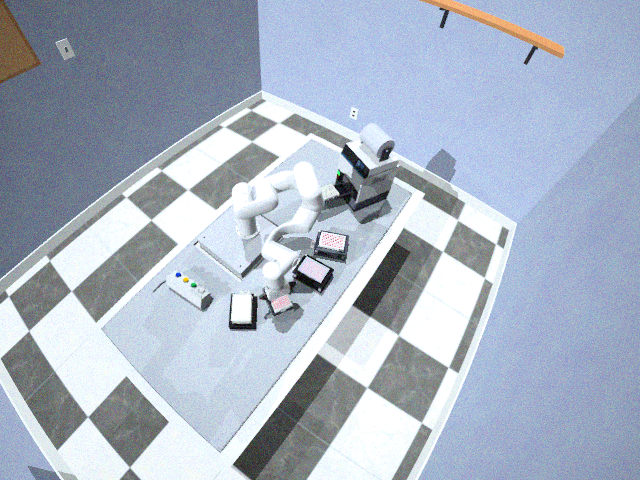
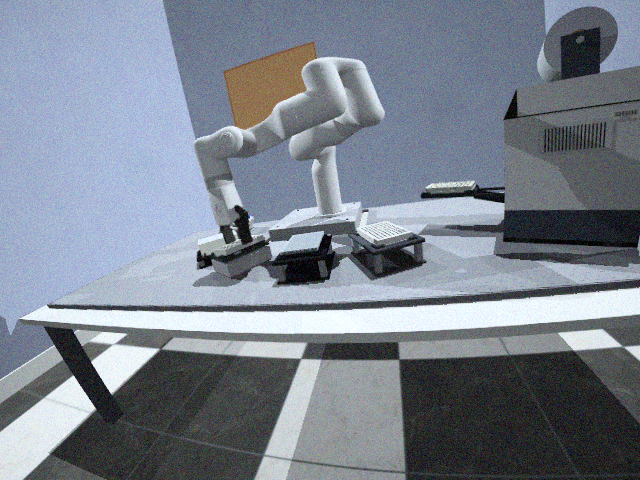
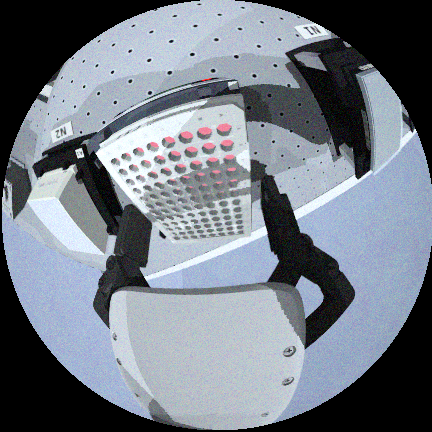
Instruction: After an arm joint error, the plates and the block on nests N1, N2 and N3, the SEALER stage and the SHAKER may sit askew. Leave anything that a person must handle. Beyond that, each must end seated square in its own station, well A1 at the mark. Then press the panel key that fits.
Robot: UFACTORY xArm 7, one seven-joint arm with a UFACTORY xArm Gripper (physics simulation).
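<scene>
My gripper (image 1: 278,290) (image 2: 236,241) (image 3: 195,201) is open, its fingers on either side of the red-welled plate (image 1: 281,303) (image 3: 200,165) on the SHAKER (image 2: 242,262) (image 3: 170,101); it grips nothing. Whether this plate sits square is hard to tell. The white block (image 1: 241,308) (image 3: 75,225) is on nest N2 (image 1: 242,327) (image 3: 102,200). A pale plate (image 1: 313,269) (image 2: 305,241) (image 3: 384,120) is on nest N1 (image 1: 317,283) (image 3: 320,95). A third plate (image 1: 331,240) (image 2: 385,232) sits on a legged stand (image 2: 378,263), its label unseen. The SEALER stage holds a light plate (image 1: 329,192) (image 2: 449,186).
The sealer (image 1: 369,180) (image 2: 568,175) stands at the far end, with a green light (image 1: 338,173) beside its stage. The key panel (image 1: 188,290) has blue, yellow, green and white keys. The arm's base plate (image 1: 222,253) lies behind the nests. A red mark (image 3: 206,80) shows on the shaker's edge.
</scene>
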